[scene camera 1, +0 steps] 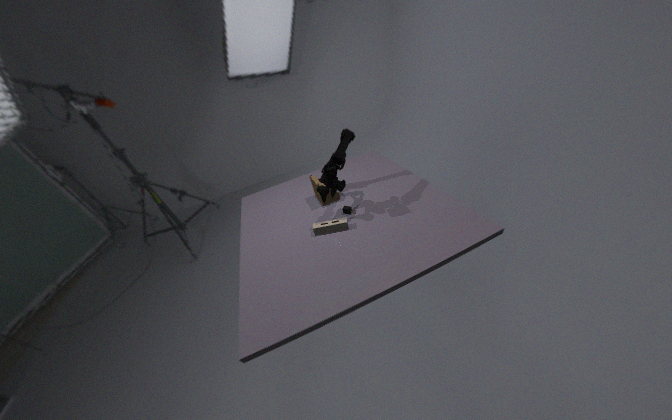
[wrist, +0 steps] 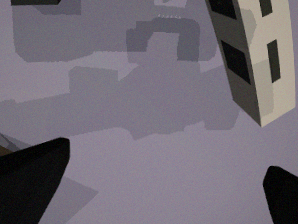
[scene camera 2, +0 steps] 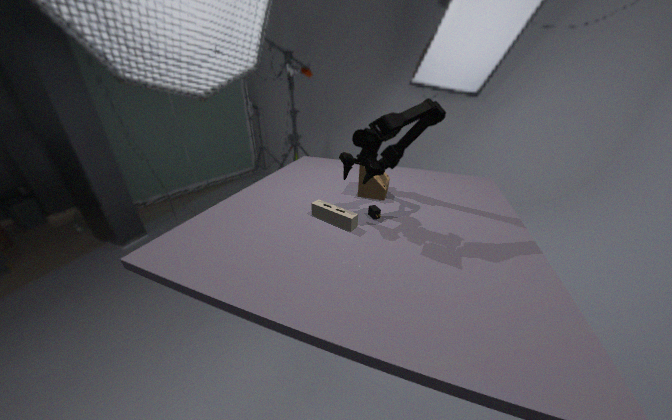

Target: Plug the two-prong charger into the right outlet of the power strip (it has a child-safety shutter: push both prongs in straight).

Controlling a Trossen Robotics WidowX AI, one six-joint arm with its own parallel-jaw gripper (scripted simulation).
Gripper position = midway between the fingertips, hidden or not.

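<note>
The gripper, at (scene camera 2: pixel 353 181) and (wrist: pixel 170 163), is open and it's holding nothing.
</note>
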